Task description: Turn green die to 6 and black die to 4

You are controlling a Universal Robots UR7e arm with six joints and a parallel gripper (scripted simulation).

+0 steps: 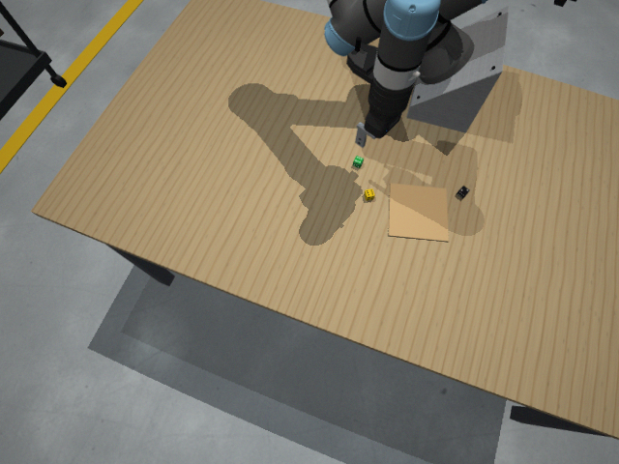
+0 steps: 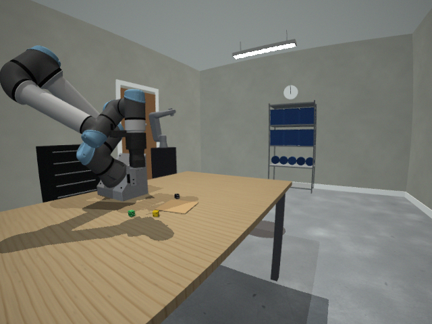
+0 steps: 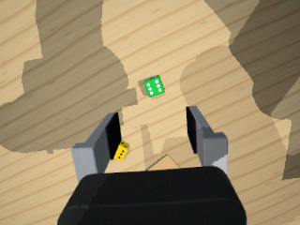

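Now: the green die 10 mm to the right of my hand and 130 mm below it. Also, from my hand: yellow die 80 mm ahead, 40 mm to the left, 130 mm below; then black die 260 mm to the left, 130 mm below; then tan mat 80 mm ahead, 160 mm to the left, 140 mm below.
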